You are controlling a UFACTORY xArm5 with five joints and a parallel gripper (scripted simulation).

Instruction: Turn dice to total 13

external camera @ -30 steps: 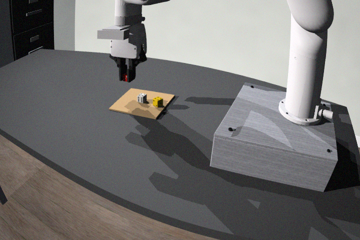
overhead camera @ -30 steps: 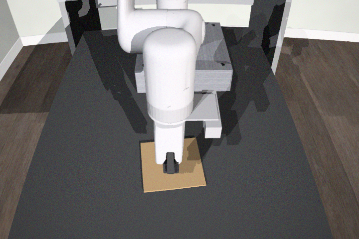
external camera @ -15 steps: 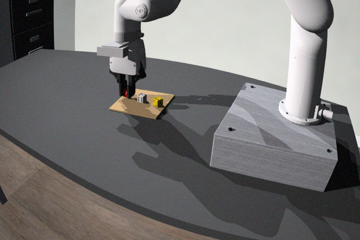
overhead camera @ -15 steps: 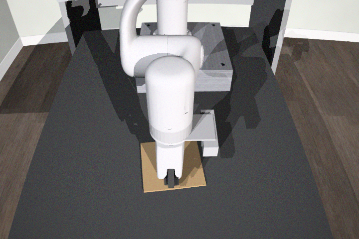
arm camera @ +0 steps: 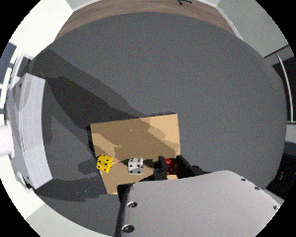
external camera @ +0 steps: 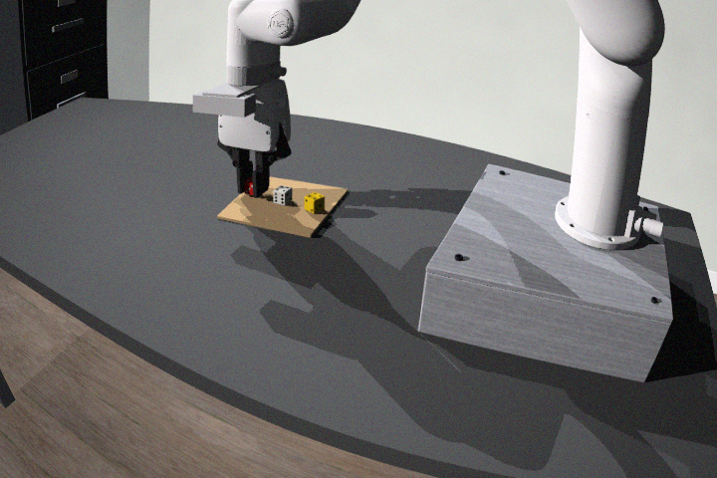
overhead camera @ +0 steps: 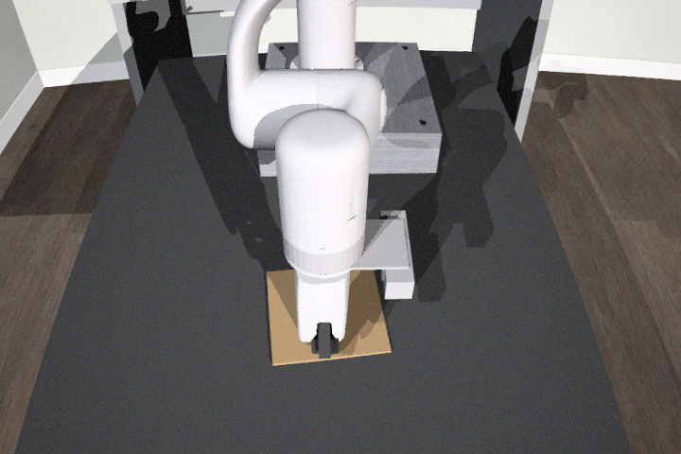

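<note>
Right now the red die is 10 mm below my hand. Also, from my hand: yellow die 100 mm behind, 20 mm to the right, 20 mm below; tan mat 50 mm behind, 10 mm to the right, 30 mm below; white die 50 mm behind, 10 mm to the right, 20 mm below.
</note>
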